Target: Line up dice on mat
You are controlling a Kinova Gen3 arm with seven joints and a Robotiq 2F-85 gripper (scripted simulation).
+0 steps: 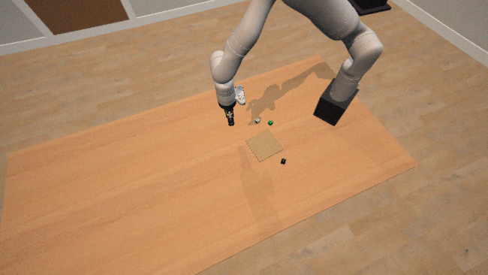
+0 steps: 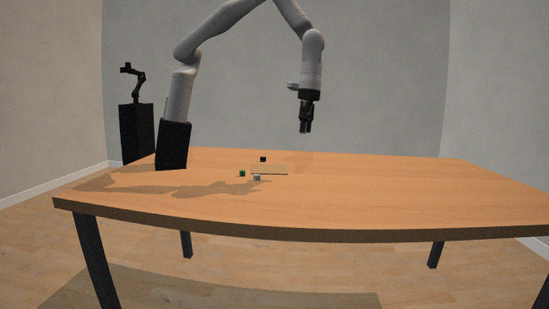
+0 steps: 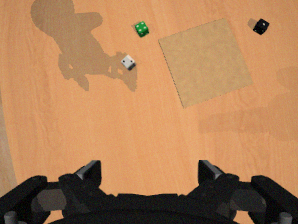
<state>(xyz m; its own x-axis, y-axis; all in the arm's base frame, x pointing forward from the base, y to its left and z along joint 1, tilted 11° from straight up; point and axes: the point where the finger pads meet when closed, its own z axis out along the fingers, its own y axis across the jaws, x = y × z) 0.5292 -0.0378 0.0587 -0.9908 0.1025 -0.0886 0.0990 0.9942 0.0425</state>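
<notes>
My hand is 170 mm above the white die, 160 mm past it and 40 mm to the left of it. Also, from my hand: black die 220 mm to the left, 200 mm behind, 170 mm below; tan mat 170 mm below, 150 mm behind, 100 mm to the left; green die 220 mm behind, 170 mm below, 10 mm to the right.
</notes>
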